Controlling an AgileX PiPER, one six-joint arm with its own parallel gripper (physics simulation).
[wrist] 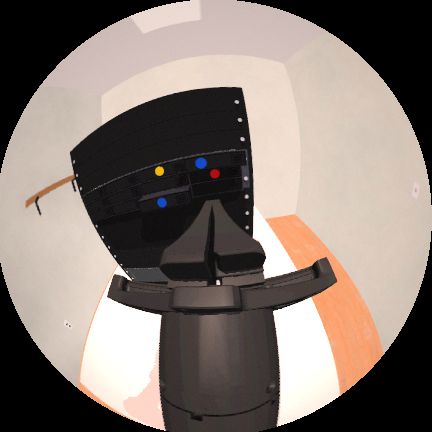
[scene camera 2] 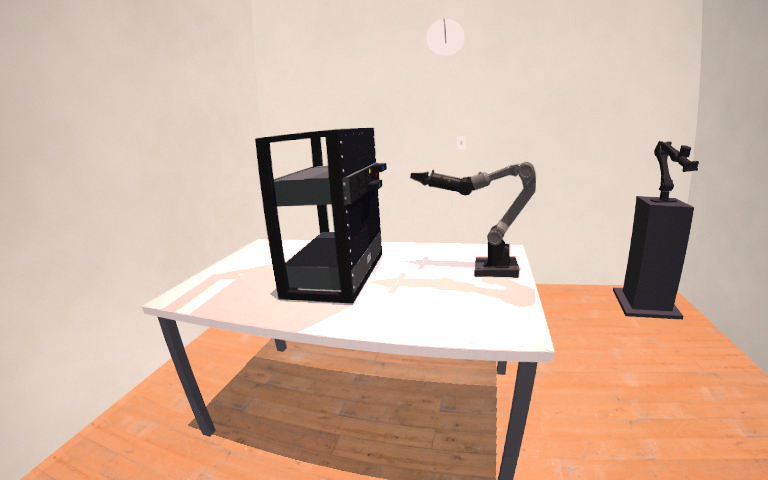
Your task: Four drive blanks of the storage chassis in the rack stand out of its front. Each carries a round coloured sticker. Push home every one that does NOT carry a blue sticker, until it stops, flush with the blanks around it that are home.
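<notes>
The storage chassis [scene camera 2: 305, 192] sits in the upper part of the black rack [scene camera 2: 263, 198]. In the wrist view, an upper right blank with a blue sticker [wrist: 201, 163] and a lower middle blank with a blue sticker [wrist: 162, 202] stand out of the front. The blank with the red sticker [wrist: 215, 174], below the upper blue one, looks flush. The blank with the yellow sticker [wrist: 159, 171], left of the upper blue one, also looks flush with its neighbours. My gripper [scene camera 2: 412, 176] [wrist: 213, 208] is shut and empty, in the air apart from the chassis front.
A second chassis [scene camera 2: 314, 276] sits at the rack's bottom. Plain dark panels [wrist: 170, 120] cover the rack front above the storage chassis. The rack and my arm's base [scene camera 2: 496, 267] stand on the white table [scene camera 2: 453, 328]. Another arm [scene camera 2: 667, 169] stands on a dark pedestal [scene camera 2: 658, 254] at the right.
</notes>
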